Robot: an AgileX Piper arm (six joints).
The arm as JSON. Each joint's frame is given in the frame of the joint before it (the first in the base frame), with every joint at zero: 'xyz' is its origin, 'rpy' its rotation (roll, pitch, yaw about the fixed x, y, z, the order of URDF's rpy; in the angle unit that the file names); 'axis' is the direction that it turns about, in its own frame. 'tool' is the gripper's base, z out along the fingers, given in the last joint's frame.
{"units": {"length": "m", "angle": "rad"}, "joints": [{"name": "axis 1", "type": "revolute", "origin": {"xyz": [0.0, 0.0, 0.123], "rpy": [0.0, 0.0, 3.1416]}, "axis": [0.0, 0.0, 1.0]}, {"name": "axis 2", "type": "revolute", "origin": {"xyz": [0.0, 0.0, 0.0], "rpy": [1.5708, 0.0, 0.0]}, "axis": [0.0, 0.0, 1.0]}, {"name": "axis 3", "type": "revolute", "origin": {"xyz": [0.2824, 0.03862, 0.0], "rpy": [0.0, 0.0, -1.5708]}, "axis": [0.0, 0.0, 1.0]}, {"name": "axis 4", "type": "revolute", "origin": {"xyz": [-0.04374, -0.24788, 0.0], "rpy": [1.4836, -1.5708, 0.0]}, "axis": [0.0, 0.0, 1.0]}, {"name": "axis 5", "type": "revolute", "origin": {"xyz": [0.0, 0.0, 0.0], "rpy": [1.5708, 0.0, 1.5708]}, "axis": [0.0, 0.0, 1.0]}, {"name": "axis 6", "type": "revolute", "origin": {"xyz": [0.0, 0.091, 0.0], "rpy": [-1.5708, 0.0, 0.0]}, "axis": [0.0, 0.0, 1.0]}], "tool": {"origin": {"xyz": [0.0, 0.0, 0.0], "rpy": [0.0, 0.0, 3.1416]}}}
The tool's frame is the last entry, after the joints.
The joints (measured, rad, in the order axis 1, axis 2, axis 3, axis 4, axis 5, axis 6), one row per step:
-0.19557 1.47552 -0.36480 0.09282 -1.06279 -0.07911
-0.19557 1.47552 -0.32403 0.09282 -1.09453 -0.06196
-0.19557 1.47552 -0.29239 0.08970 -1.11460 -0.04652
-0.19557 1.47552 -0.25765 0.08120 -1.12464 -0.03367
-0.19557 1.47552 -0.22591 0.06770 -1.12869 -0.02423
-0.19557 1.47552 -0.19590 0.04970 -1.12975 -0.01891
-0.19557 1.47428 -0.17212 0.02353 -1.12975 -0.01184
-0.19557 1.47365 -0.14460 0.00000 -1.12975 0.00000
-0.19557 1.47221 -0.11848 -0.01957 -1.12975 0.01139
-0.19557 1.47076 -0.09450 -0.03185 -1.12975 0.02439
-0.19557 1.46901 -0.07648 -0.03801 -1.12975 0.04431
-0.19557 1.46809 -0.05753 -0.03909 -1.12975 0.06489
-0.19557 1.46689 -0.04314 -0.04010 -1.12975 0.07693
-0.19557 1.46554 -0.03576 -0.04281 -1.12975 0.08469
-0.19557 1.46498 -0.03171 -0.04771 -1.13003 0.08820
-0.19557 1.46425 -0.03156 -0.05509 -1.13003 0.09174
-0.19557 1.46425 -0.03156 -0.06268 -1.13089 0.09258
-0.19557 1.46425 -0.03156 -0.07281 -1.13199 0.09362
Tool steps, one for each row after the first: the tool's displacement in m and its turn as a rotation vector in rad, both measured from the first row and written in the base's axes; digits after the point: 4 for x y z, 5 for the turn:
-0.0082 0.0015 -0.0067 0.01577 0.00479 -0.00092
-0.0147 0.0030 -0.0121 0.02985 0.01262 0.00130
-0.0219 0.0051 -0.0189 0.04256 0.03441 0.00836
-0.0284 0.0075 -0.0252 0.05124 0.06048 0.01994
-0.0348 0.0102 -0.0313 0.05499 0.08930 0.03567
-0.0398 0.0134 -0.0358 0.05636 0.11225 0.05904
-0.0458 0.0166 -0.0411 0.06495 0.13808 0.07982
-0.0518 0.0194 -0.0457 0.07462 0.16154 0.09692
-0.0575 0.0216 -0.0499 0.08837 0.18183 0.10709
-0.0619 0.0230 -0.0527 0.10969 0.19392 0.11105
-0.0666 0.0240 -0.0559 0.13390 0.20700 0.10982
-0.0703 0.0248 -0.0581 0.14859 0.21725 0.10915
-0.0722 0.0254 -0.0591 0.15678 0.22174 0.11070
-0.0731 0.0260 -0.0597 0.15944 0.22474 0.11482
-0.0731 0.0266 -0.0596 0.16036 0.22442 0.12147
-0.0730 0.0272 -0.0595 0.15855 0.22443 0.12859
-0.0729 0.0281 -0.0594 0.15608 0.22452 0.13810

